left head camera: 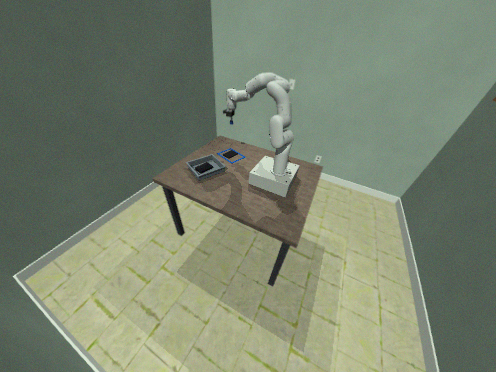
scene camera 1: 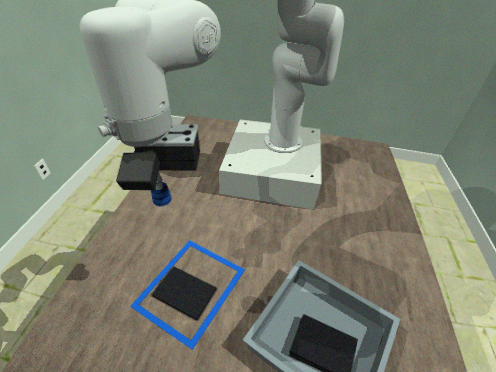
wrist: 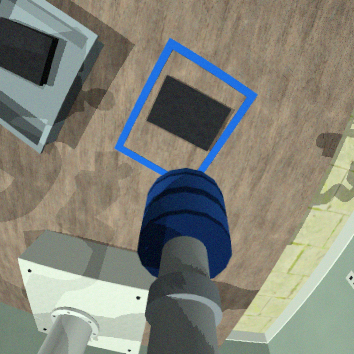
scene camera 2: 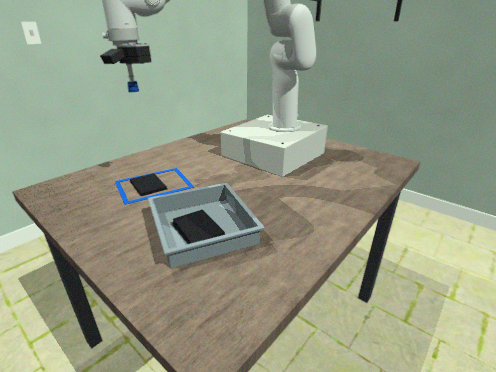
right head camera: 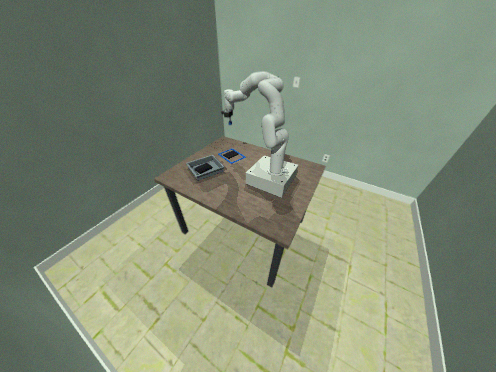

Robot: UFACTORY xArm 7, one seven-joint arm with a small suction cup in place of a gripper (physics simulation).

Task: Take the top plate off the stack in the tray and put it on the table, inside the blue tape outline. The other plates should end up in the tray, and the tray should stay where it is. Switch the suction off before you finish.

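Places are measured from the arm's base along level axes (x down, y back, z left), in millimetres.
Where they show: end effector, tool point: (left head camera: 231, 123) (scene camera 1: 162, 199) (wrist: 184, 203) (scene camera 2: 133, 91) (right head camera: 230, 124); arm's base, origin of the base link: (left head camera: 278, 171) (scene camera 1: 283, 142) (wrist: 75, 321) (scene camera 2: 284, 127) (right head camera: 275, 171).
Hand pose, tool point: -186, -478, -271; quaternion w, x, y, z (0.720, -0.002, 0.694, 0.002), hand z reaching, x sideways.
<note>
Things, the pixels of their top centre, and the offset from my tool point, as dx, dy, dz. Level surfaces: height alone.
- thin black plate, middle of its top: (wrist: 187, 114) (scene camera 1: 184, 290) (scene camera 2: 147, 182) +286, -8, +6
- grey tray, middle of its top: (wrist: 8, 59) (scene camera 1: 325, 330) (scene camera 2: 201, 211) (left head camera: 205, 164) (right head camera: 205, 164) +246, -108, +305
- wooden table, its level: dx +295
A thin black plate (scene camera 1: 184, 293) (scene camera 2: 148, 184) (wrist: 190, 113) lies flat on the table inside the blue tape outline (scene camera 1: 217, 307) (scene camera 2: 122, 193) (wrist: 144, 97), near one side of it and apart from the tape. The other black plates (scene camera 1: 324, 343) (scene camera 2: 198, 226) (wrist: 22, 50) lie stacked in the grey tray (scene camera 1: 270, 304) (scene camera 2: 215, 247) (wrist: 75, 75); how many there are cannot be told. My gripper, the blue suction cup (left head camera: 231, 122) (right head camera: 230, 123) (scene camera 1: 161, 196) (scene camera 2: 133, 87) (wrist: 186, 200), hangs high above the table with nothing on it, well clear of the plates.
The wooden table (left head camera: 200, 192) (scene camera 2: 240, 305) carries the white base box (left head camera: 270, 181) (scene camera 1: 270, 187) (scene camera 2: 255, 152) of the arm, behind the tape outline and tray in scene camera 1. The tray's raised walls stand beside the outline. Room walls rise past the table's far edges.
</note>
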